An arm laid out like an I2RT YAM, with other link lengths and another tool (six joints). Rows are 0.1 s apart.
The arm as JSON. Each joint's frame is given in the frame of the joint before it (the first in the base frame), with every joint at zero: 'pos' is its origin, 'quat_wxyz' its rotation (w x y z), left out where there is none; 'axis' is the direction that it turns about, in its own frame. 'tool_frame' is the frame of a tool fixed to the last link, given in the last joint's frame.
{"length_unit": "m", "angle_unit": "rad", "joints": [
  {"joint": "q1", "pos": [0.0, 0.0, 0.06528], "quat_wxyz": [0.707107, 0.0, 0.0, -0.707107], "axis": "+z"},
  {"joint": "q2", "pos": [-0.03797, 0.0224, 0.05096], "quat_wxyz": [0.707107, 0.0, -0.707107, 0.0], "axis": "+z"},
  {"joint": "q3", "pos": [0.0, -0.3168, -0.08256], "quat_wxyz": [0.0, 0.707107, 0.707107, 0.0], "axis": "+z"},
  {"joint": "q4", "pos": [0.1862, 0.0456, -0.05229], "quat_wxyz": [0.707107, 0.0, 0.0, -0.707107], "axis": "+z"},
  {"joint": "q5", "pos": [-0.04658, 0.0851, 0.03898], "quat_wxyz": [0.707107, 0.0, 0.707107, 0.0], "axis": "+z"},
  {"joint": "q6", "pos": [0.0, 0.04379, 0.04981], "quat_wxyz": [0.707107, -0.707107, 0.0, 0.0], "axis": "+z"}
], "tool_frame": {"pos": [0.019, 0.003, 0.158], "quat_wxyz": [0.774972, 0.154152, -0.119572, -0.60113]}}
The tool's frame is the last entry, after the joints.
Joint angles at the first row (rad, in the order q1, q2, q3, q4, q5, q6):
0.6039, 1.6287, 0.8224, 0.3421, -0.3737, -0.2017
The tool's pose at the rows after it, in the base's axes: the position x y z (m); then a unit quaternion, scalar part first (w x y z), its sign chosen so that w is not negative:
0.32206, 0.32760, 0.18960, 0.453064, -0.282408, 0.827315, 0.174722
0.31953, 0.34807, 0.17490, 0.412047, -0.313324, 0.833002, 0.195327
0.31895, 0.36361, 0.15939, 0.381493, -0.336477, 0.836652, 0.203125
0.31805, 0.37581, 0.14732, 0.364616, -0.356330, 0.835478, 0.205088
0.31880, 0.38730, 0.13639, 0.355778, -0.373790, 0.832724, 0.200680
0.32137, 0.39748, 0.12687, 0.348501, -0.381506, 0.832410, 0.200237
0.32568, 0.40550, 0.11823, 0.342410, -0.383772, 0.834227, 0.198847
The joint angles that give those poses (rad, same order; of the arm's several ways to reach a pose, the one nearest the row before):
0.6342, 1.7278, 0.9454, 0.2272, -0.4460, -0.2448
0.6462, 1.8172, 1.0533, 0.1304, -0.5193, -0.2614
0.6603, 1.8946, 1.1408, 0.0538, -0.5568, -0.2824
0.6760, 1.9513, 1.2038, 0.0036, -0.5735, -0.3078
0.6943, 2.0008, 1.2619, -0.0371, -0.5706, -0.3341
0.7067, 2.0462, 1.3055, -0.0524, -0.5706, -0.3398
0.7141, 2.0865, 1.3438, -0.0623, -0.5675, -0.3375

